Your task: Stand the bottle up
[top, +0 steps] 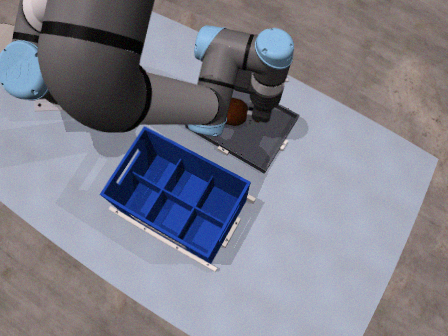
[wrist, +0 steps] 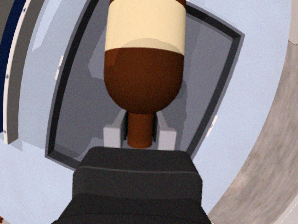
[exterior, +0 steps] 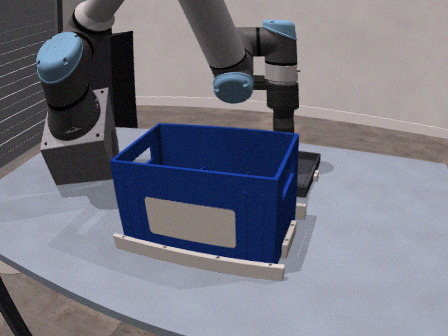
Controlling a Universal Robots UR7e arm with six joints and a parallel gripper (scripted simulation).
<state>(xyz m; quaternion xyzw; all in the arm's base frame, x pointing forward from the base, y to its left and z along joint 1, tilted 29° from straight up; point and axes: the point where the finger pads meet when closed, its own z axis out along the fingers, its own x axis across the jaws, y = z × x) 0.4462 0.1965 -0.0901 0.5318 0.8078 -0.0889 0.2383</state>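
Now: hand 2 cm past the dark tray, 1 cm to the left of it and 3 cm above it. From my hand the other things lie so: blue crate 2 cm behind, 30 cm to the right, 4 cm above; then bottle 5 cm behind, 2 cm to the right, 1 cm below.
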